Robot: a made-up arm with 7 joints. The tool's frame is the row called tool. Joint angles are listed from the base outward. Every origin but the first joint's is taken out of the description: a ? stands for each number. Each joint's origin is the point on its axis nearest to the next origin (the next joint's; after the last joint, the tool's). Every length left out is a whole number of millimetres.
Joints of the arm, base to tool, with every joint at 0 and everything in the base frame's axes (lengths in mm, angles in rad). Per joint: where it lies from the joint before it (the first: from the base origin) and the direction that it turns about. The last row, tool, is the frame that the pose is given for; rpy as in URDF.
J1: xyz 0 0 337 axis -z
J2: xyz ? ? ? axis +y
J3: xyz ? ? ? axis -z
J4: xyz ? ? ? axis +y
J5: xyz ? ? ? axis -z
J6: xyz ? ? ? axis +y
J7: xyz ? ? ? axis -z
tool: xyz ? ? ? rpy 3.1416 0 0
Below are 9 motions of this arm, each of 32 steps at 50 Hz.
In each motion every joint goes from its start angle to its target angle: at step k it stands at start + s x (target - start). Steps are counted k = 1, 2, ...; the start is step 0. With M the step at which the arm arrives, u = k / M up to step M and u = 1 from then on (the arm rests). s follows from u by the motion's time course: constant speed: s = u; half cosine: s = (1 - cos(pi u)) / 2; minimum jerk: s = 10 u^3 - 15 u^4 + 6 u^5.
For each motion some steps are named. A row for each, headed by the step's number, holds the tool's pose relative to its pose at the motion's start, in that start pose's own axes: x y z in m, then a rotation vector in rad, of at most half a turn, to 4 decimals.
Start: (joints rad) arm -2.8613 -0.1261 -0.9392 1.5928 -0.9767 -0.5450 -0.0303
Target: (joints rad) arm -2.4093 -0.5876 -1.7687 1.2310 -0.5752 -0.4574 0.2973
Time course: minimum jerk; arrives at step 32
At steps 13, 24, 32:
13: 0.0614 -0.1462 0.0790 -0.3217 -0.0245 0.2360
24: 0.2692 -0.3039 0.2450 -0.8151 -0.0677 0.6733
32: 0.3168 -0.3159 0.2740 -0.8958 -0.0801 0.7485

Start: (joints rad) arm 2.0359 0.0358 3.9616 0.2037 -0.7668 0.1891 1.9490
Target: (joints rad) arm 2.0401 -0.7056 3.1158 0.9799 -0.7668 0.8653 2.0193
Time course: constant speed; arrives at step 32
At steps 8, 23, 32:
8: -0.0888 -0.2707 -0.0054 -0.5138 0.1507 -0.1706
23: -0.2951 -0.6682 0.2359 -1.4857 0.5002 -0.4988
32: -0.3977 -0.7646 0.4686 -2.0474 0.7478 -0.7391

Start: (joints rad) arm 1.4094 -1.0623 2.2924 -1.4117 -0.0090 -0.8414 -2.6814
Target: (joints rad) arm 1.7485 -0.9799 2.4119 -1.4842 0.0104 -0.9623 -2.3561
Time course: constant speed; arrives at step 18
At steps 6, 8, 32:
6: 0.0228 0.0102 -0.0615 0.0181 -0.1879 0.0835
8: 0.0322 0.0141 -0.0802 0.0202 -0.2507 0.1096
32: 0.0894 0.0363 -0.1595 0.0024 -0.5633 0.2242

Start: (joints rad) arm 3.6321 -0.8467 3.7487 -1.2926 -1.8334 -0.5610 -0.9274
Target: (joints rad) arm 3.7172 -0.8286 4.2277 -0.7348 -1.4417 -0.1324 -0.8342
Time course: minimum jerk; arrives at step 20
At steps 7, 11, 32:
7: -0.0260 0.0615 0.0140 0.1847 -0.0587 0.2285
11: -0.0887 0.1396 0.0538 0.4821 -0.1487 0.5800
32: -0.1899 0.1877 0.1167 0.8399 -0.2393 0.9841

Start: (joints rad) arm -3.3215 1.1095 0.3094 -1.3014 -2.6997 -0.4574 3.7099
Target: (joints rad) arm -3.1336 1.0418 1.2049 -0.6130 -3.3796 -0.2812 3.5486
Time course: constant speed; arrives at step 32
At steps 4, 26, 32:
4: -0.0126 -0.0473 -0.0047 -0.1196 0.0580 0.0147
26: 0.0820 -0.2673 0.0419 -0.7010 0.0241 0.1576
32: 0.1477 -0.2929 0.0607 -0.7980 -0.0702 0.2148

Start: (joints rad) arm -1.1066 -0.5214 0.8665 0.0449 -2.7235 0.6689 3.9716
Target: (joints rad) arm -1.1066 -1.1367 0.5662 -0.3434 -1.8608 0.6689 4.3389
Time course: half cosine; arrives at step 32
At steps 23, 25, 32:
23: 0.1387 0.5133 0.0302 0.3690 -0.1205 1.1264
25: 0.1448 0.5565 0.0458 0.3872 -0.1569 1.2263
32: 0.1524 0.6261 0.0754 0.4103 -0.2256 1.3891

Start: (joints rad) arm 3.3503 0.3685 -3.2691 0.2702 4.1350 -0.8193 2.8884
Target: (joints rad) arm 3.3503 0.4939 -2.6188 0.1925 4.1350 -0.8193 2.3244
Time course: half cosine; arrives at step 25
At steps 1, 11, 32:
1: -0.0003 0.0009 0.0002 0.0024 0.0005 -0.0013
11: -0.0295 0.0878 0.0278 0.2455 0.0829 -0.1304
32: -0.0769 0.2048 0.1003 0.5676 0.2944 -0.3083

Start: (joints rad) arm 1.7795 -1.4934 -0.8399 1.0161 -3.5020 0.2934 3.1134
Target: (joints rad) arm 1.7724 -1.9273 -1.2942 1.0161 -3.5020 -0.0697 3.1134
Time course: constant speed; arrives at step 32
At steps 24, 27, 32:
24: 0.0119 -0.3340 0.1588 -0.4631 -0.2655 -0.0184
27: 0.0179 -0.3711 0.1887 -0.5215 -0.3038 -0.0071
32: 0.0302 -0.4291 0.2430 -0.6179 -0.3695 0.0184

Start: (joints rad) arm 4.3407 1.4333 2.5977 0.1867 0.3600 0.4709 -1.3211
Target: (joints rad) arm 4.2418 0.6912 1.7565 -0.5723 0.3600 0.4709 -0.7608
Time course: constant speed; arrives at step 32
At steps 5, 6, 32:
5: -0.0242 0.0600 -0.0320 -0.0091 -0.0014 -0.0711
6: -0.0301 0.0734 -0.0375 -0.0097 0.0017 -0.0864
32: -0.2030 0.6075 -0.0195 0.2243 0.3994 -0.4802

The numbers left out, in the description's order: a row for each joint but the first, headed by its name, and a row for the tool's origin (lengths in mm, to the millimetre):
J2: 0 -13 0
J3: 0 0 552
J4: 0 -16 0
J5: 0 0 289
J6: 0 0 0
J7: 0 0 150
tool: 0 0 0

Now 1 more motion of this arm.
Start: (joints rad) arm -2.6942 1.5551 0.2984 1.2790 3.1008 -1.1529 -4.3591
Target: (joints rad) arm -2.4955 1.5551 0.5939 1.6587 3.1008 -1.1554 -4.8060
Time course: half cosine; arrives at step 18
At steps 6, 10, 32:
6: -0.0395 0.0436 -0.0317 0.1068 -0.0216 -0.2035
10: -0.0812 0.1092 -0.0709 0.2578 -0.0444 -0.4767
32: -0.1129 0.1962 -0.1116 0.4571 -0.0610 -0.8068

